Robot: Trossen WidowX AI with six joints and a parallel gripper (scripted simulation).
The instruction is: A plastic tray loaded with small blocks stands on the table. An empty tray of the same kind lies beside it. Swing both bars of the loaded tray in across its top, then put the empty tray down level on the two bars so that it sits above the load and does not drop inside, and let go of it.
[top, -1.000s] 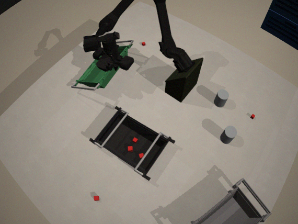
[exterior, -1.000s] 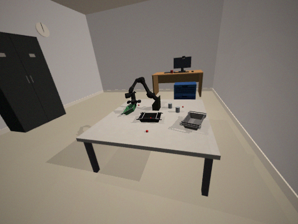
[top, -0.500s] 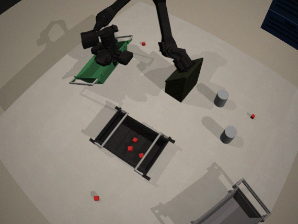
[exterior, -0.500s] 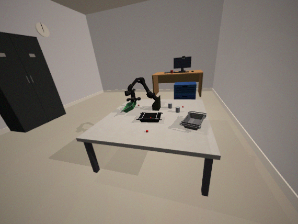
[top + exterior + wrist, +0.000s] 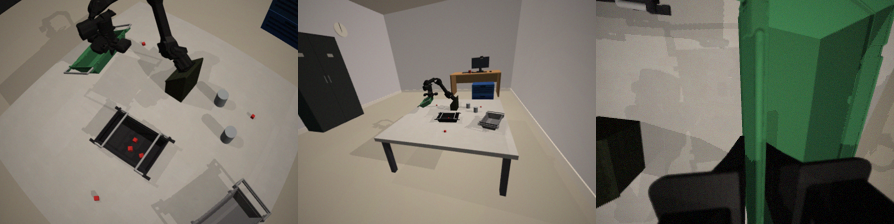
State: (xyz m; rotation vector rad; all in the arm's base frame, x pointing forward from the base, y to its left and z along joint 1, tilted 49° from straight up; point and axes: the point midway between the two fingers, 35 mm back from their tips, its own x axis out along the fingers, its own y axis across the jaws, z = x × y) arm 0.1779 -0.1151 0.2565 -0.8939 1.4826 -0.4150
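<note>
My gripper tip is now 2 cm short of the green tray and 7 cm to the left of it.
</note>
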